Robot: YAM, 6 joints.
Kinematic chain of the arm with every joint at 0, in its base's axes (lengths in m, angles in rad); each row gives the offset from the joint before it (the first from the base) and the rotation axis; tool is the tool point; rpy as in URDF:
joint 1: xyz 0 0 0.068 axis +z
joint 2: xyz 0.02 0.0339 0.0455 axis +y
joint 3: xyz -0.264 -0.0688 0 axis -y
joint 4: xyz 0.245 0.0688 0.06 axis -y
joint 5: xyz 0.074 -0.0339 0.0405 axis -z
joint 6: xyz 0.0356 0 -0.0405 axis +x
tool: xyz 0 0 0 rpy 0 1.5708 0
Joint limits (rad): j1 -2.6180..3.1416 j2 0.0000..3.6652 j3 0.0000..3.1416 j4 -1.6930..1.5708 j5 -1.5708..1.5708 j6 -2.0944..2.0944
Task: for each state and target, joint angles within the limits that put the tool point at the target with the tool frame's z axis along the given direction. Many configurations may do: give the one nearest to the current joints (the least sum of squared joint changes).
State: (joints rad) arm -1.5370 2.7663 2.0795 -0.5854 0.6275 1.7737
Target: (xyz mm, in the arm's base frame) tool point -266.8 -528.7 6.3 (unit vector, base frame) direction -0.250 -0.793 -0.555
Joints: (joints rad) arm -2.0466 2.8893 2.1898 0.1042 -0.1415 1.7737
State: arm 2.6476 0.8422 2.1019 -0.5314 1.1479 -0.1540
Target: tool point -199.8 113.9 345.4 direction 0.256 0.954 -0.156
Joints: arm 2.7761 1.2463 1.2025 -0.9486 1.3834 -0.1540
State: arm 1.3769 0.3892 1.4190 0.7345 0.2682 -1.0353
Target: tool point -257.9 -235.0 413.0 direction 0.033 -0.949 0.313
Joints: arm 0.6603 0.0022 1.4104 1.2207 0.8786 -1.0353
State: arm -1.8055 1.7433 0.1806 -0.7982 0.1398 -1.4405
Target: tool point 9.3 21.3 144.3 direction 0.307 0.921 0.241
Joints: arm -1.7115 1.8120 0.0021 -1.5789 -0.1756 -1.4405
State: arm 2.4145 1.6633 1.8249 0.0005 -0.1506 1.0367
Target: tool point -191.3 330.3 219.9 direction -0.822 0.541 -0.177
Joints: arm 2.0511 1.7372 0.9429 0.5912 -0.4997 1.0367
